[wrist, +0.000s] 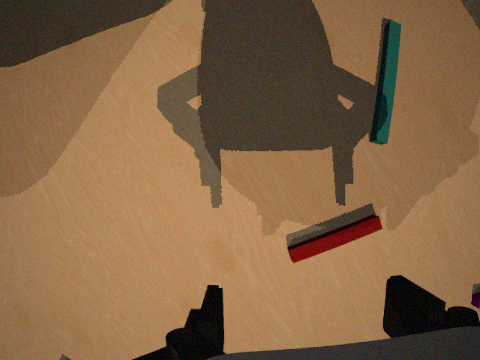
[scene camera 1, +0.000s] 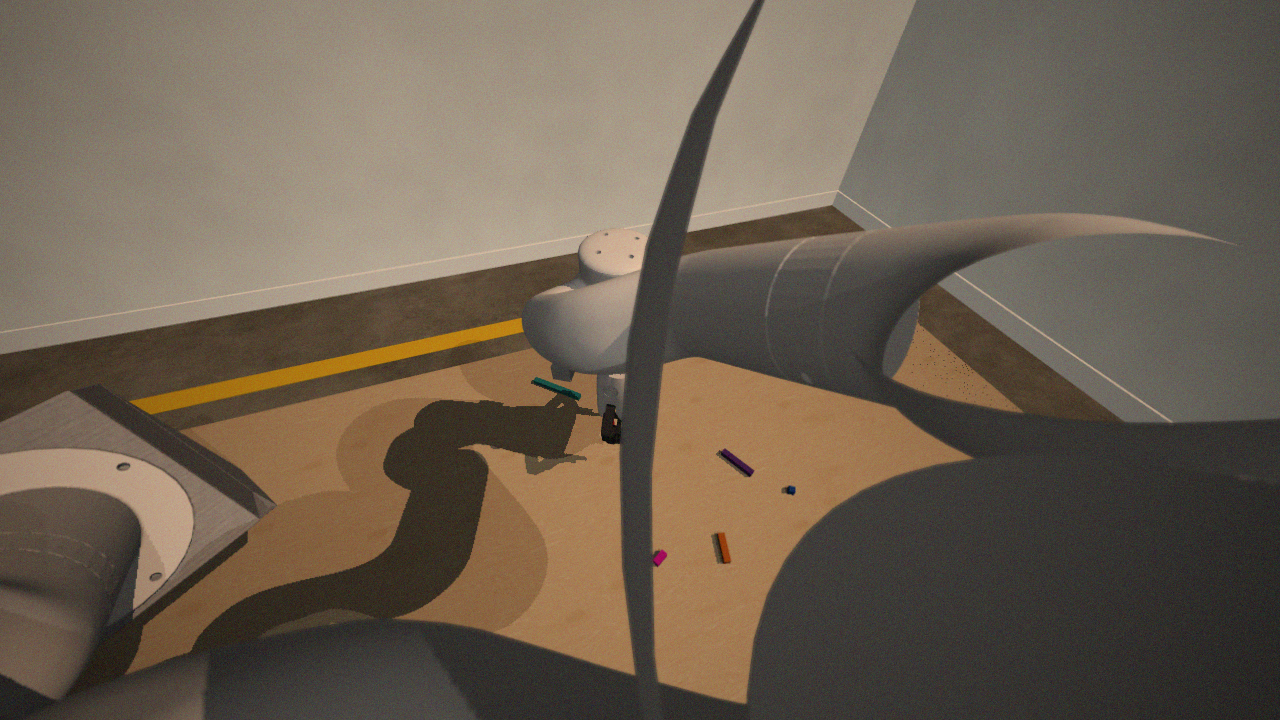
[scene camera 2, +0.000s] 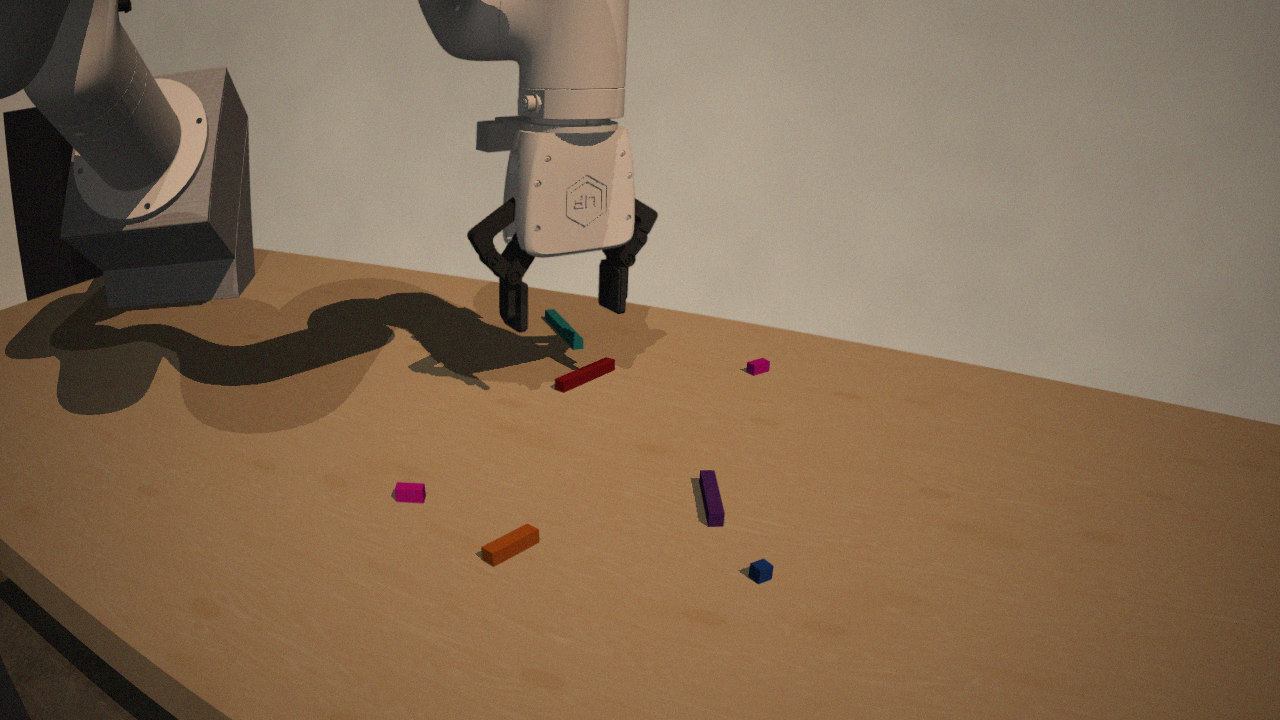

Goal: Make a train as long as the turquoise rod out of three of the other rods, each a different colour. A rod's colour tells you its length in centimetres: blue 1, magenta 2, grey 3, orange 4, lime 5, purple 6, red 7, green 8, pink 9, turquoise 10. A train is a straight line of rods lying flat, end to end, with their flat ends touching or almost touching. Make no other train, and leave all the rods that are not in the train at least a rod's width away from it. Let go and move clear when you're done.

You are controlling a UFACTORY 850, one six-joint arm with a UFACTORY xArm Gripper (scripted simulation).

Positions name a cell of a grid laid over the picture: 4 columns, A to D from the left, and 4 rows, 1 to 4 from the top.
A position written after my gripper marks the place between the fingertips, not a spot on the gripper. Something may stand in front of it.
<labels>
My gripper shows in the wrist view (C4), in scene camera 1 (B3) and in scene camera 2 (B2).
</labels>
